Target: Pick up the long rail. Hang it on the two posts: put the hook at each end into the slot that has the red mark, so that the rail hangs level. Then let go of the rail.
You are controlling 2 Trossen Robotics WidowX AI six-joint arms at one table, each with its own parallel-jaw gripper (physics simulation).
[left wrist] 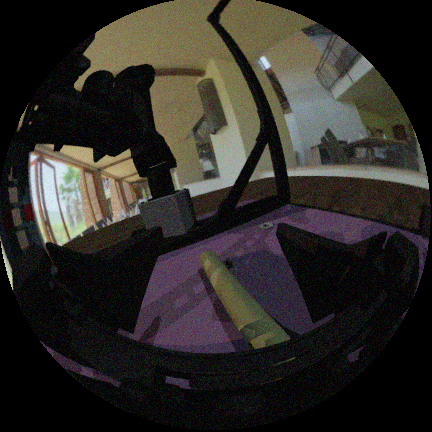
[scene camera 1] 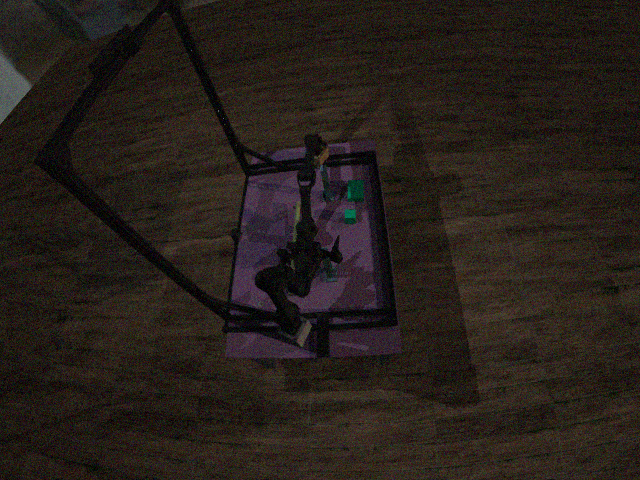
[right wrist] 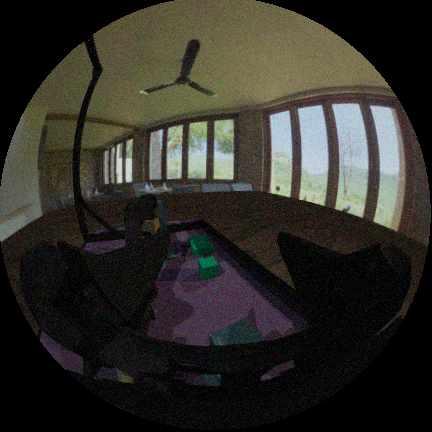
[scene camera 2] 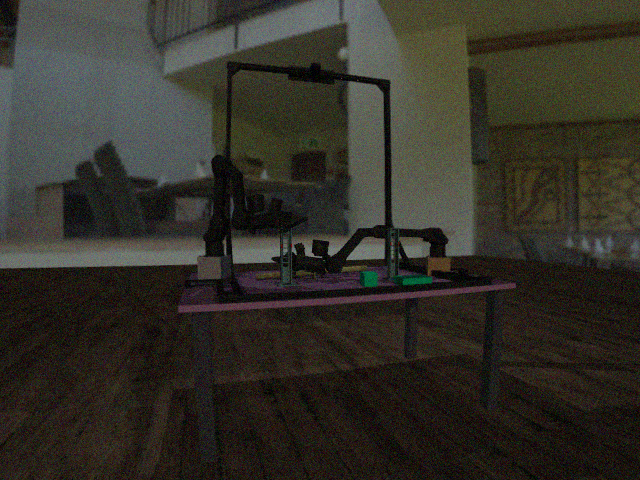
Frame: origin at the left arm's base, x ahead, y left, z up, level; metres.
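Seen in the pictures: left gripper, fingertip midpoint: (left wrist: 220, 230) (scene camera 2: 273, 259); right gripper, fingertip midpoint: (scene camera 1: 328, 231) (right wrist: 225, 236) (scene camera 2: 304, 218); left arm's base at its link origin: (scene camera 1: 315, 151) (scene camera 2: 437, 256); right arm's base at its link origin: (left wrist: 164, 195) (scene camera 1: 291, 325) (scene camera 2: 214, 255).
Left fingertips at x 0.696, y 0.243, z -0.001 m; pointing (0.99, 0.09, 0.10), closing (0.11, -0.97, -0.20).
Pixels of each thing's top centre, then the offset from my left fingertips to it.
- yellow long rail at its top centre: (scene camera 2: 313, 267) (scene camera 1: 294, 243) dx -0.155, dy -0.066, dz -0.035 m
- larger green block at its top centre: (scene camera 2: 412, 276) (right wrist: 199, 240) (scene camera 1: 355, 188) dx -0.569, dy +0.055, dz -0.051 m
- smaller green block at its top centre: (right wrist: 207, 261) (scene camera 2: 368, 272) (scene camera 1: 350, 213) dx -0.403, dy +0.102, dz -0.031 m
The yellow long rail (scene camera 1: 297, 214) (scene camera 2: 266, 275) (left wrist: 240, 300) lies on the purple table, behind the posts in scene camera 2. Two upright grey-green posts (scene camera 1: 325, 186) (scene camera 2: 285, 258) (scene camera 2: 392, 255) stand on the table; a red mark (left wrist: 28, 212) shows on a post at the left edge of the left wrist view. My left gripper (scene camera 2: 281, 259) (left wrist: 220, 230) is open and low over the rail, which runs between its fingers; the right arm partly hides it in scene camera 1. My right gripper (scene camera 1: 338, 249) (scene camera 2: 305, 221) (right wrist: 225, 236) is open and empty, near the height of the post tops.
A larger green block (scene camera 1: 355, 190) (scene camera 2: 413, 280) (right wrist: 201, 244) and a smaller green block (scene camera 1: 349, 215) (scene camera 2: 368, 279) (right wrist: 208, 267) lie on the table near the posts. A black frame (scene camera 1: 144, 242) (scene camera 2: 387, 155) rises over the table. The arms overlap in scene camera 1. The picture is dark.
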